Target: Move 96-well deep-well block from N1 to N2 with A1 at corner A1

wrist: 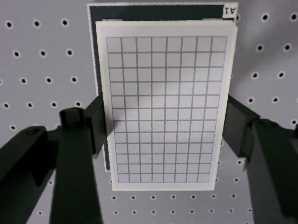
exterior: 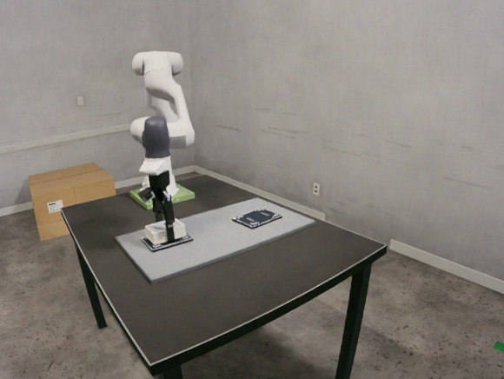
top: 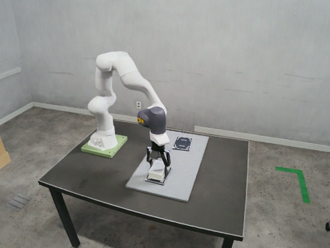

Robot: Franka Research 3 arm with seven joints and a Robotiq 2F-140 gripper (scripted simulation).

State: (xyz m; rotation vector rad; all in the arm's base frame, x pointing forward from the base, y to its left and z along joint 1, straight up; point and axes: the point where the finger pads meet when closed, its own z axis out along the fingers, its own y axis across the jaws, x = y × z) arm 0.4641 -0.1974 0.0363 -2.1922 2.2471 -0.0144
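The plate nest N1 is 40 mm below my hand. From my hand the other things lie so: plate nest N2: 60 mm ahead, 380 mm to the left, 40 mm below; then white 96-well deep-well block: 10 mm below.
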